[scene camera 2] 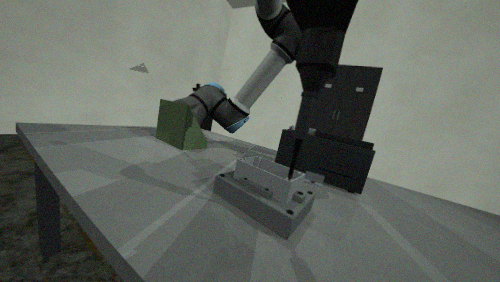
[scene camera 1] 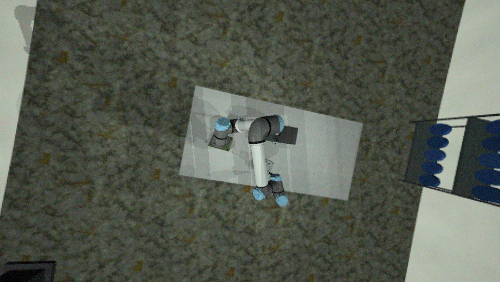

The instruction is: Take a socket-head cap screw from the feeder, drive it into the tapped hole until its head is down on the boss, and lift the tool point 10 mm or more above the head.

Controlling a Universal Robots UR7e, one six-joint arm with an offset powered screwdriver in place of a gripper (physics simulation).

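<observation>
The powered screwdriver point(scene camera 2: 291, 177) points down in the scene camera 2 view. The tip of its thin dark bit is at the right-hand end of a light grey open-topped housing point(scene camera 2: 260, 174), at about rim height. The housing sits on a grey fixture block point(scene camera 2: 250, 203). Whether the tip touches the boss there cannot be told. The screw and the tapped hole cannot be made out at the tip. A dark box point(scene camera 2: 325, 160) point(scene camera 1: 288, 135), which looks like the feeder, stands behind the housing. In the scene camera 1 view the tool tip is hidden by the arm.
The arm is mounted at a green wedge-shaped base point(scene camera 2: 172, 125) on the grey table point(scene camera 1: 320, 155) point(scene camera 2: 165, 235). A tall dark panel point(scene camera 2: 356, 100) rises behind the dark box. A rack with blue round items point(scene camera 1: 461, 155) stands off the table's right side. Another dark box point(scene camera 1: 30, 270) is at lower left.
</observation>
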